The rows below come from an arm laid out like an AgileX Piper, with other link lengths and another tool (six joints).
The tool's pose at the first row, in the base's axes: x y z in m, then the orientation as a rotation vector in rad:
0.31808, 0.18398, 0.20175, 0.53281, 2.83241, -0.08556
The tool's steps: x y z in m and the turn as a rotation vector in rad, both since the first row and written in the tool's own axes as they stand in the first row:
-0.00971, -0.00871, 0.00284, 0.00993, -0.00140, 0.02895
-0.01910, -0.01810, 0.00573, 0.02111, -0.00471, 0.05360
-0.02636, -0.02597, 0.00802, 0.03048, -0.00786, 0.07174
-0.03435, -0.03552, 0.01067, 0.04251, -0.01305, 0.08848
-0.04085, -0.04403, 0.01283, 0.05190, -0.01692, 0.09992
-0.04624, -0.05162, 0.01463, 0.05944, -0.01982, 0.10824
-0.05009, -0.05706, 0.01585, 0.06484, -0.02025, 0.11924
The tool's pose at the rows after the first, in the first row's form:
0.32432, 0.17218, 0.20164, 0.57548, 2.82339, -0.09456
0.33004, 0.15985, 0.20140, 0.61185, 2.81341, -0.10657
0.33425, 0.14975, 0.20117, 0.63862, 2.80518, -0.11718
0.33859, 0.13779, 0.20080, 0.66345, 2.79539, -0.13228
0.34186, 0.12737, 0.20050, 0.68053, 2.78831, -0.14431
0.34437, 0.11823, 0.20025, 0.69305, 2.78304, -0.15406
0.34615, 0.11169, 0.20014, 0.70939, 2.77897, -0.15971

